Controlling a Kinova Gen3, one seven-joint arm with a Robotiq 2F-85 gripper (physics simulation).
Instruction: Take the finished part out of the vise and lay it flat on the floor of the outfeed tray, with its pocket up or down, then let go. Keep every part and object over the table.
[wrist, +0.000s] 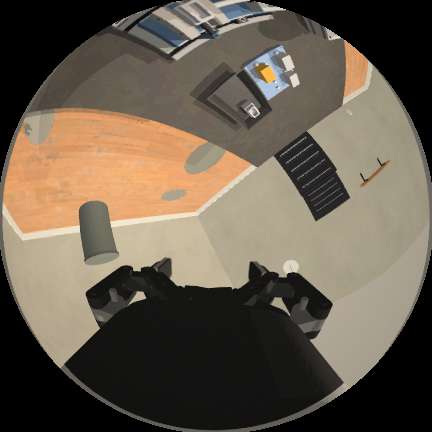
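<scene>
My gripper is open, with its two fingers spread wide and no part between them. It points toward the room's walls, well away from the objects on the table. A dark grey, walled tray stands on the table in the upper middle. A small light grey piece with a square, pale rim is at its near end. At the top edge, partly cut off, is a grey, white and blue structure with a pale square frame and a grey rod. I cannot tell clearly whether this is the vise or whether it holds the finished part.
A light blue board beside the tray carries a yellow block and two whitish blocks. The brown-grey table spans the top. A dark slatted panel, a wooden rail and a grey cylinder show farther off.
</scene>
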